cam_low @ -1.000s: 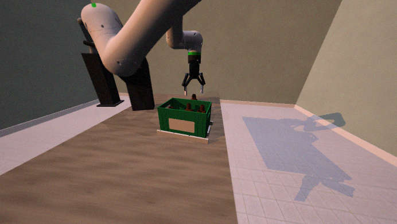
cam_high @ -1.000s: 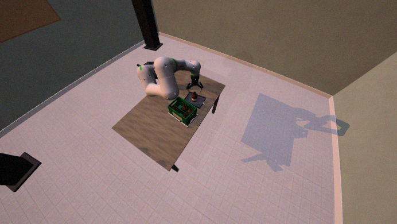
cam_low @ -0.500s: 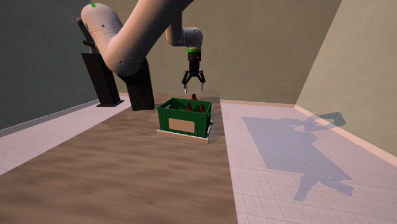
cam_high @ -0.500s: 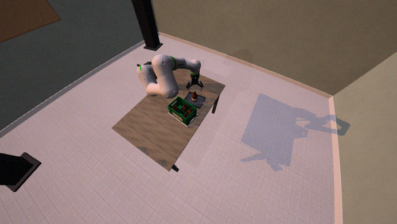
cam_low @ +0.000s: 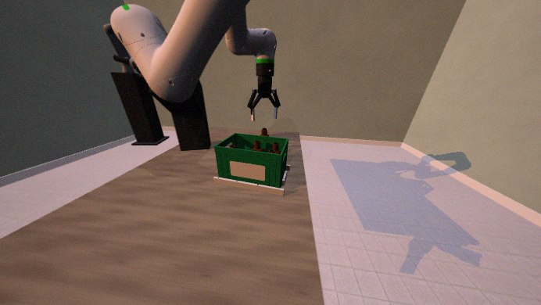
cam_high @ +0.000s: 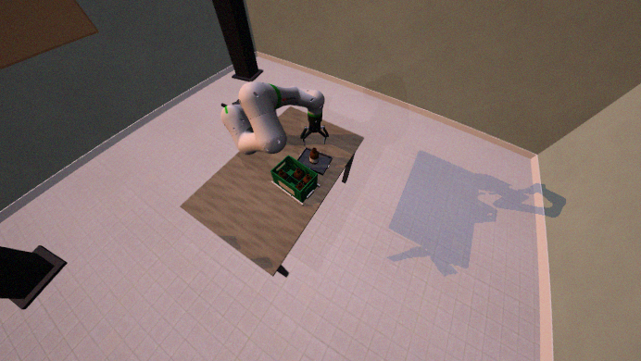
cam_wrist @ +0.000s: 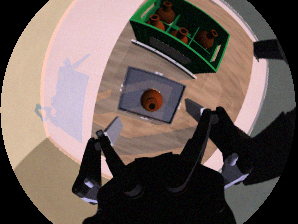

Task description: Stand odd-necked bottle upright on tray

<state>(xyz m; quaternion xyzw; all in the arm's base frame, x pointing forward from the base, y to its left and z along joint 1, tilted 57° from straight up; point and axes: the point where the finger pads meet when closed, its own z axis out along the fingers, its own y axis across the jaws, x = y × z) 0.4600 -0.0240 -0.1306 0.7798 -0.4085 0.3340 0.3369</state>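
The brown bottle lies 140 mm below my hand. From my hand the other things lie so: dark tray (210 mm below); green crate (50 mm behind, 270 mm to the right, 140 mm below).
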